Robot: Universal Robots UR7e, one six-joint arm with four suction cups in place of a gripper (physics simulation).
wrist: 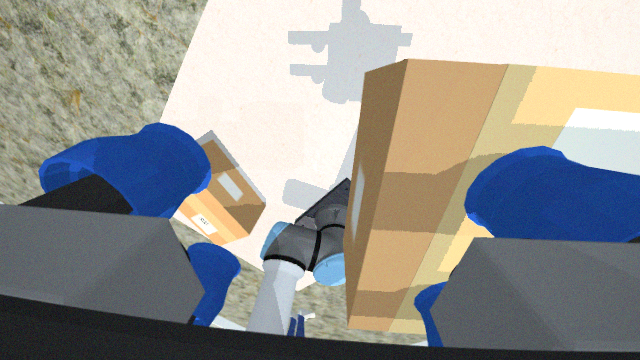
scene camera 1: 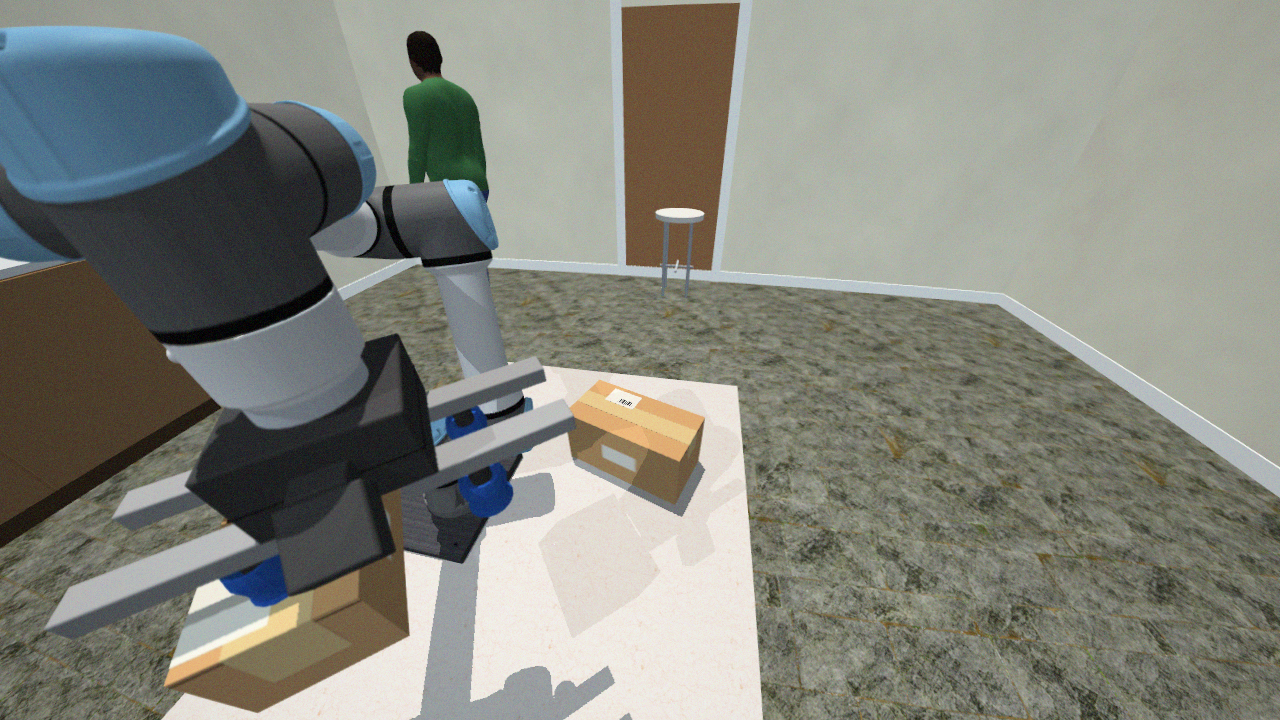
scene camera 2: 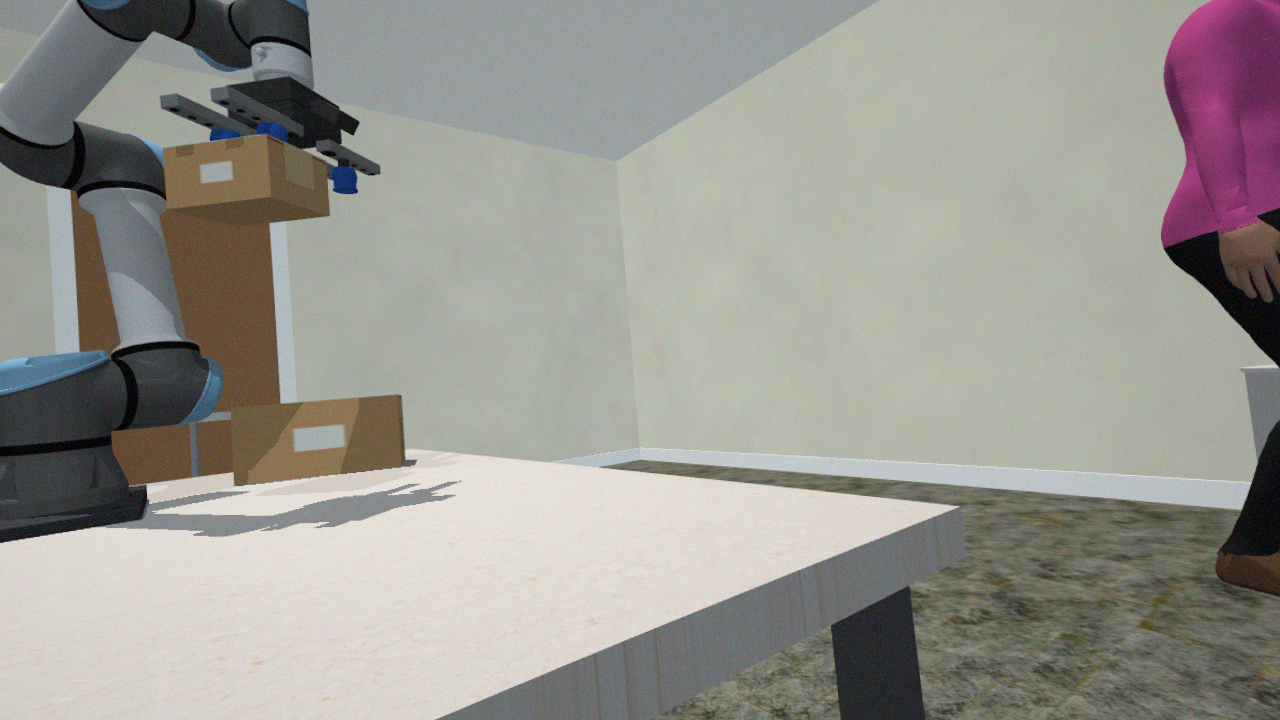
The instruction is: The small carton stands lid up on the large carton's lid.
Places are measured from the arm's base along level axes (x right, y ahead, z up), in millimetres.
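Pixels of known places: hand, tool point: (wrist: 322,229) (scene camera 1: 396,502); arm's base, link origin: (wrist: 334,219) (scene camera 2: 60,506).
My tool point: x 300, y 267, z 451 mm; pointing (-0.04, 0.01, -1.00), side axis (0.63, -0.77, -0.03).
Observation:
For each thing: its top centre in the pictures, then the offset to it from my tool point. Level surfaces: height alone.
- small carton, top centre: (wrist: 476,267) (scene camera 1: 286,529) (scene camera 2: 248,152) dx +43, dy -56, dz +14 mm
- large carton, top centre: (scene camera 1: 634,415) (scene camera 2: 324,400) (wrist: 200,208) dx -470, dy +125, dz -319 mm
- pale table, surface height: dz -473 mm
The small carton (scene camera 1: 308,658) (scene camera 2: 219,188) (wrist: 445,110), brown with a taped lid and a white label, hangs lid up beneath two blue cups of my gripper (scene camera 1: 313,479) (scene camera 2: 271,130) (wrist: 542,197). It is high above the table, and parts of its lid are hidden by the gripper. The other two cups hang free beside it. The large carton (scene camera 1: 664,474) (scene camera 2: 375,438) (wrist: 230,226) stands lid up on the table, with a tape strip and a barcode label on its lid. The small carton is well apart from it, on the other side of the arm's base in scene camera 1.
The pale table (scene camera 1: 626,662) (scene camera 2: 626,555) (wrist: 240,50) carries the arm's dark base plate (scene camera 1: 438,541) (scene camera 2: 71,519) beside the large carton. A white stool (scene camera 1: 679,215) and a person in green (scene camera 1: 447,125) are behind. A person in pink (scene camera 2: 1226,116) stands beyond the table.

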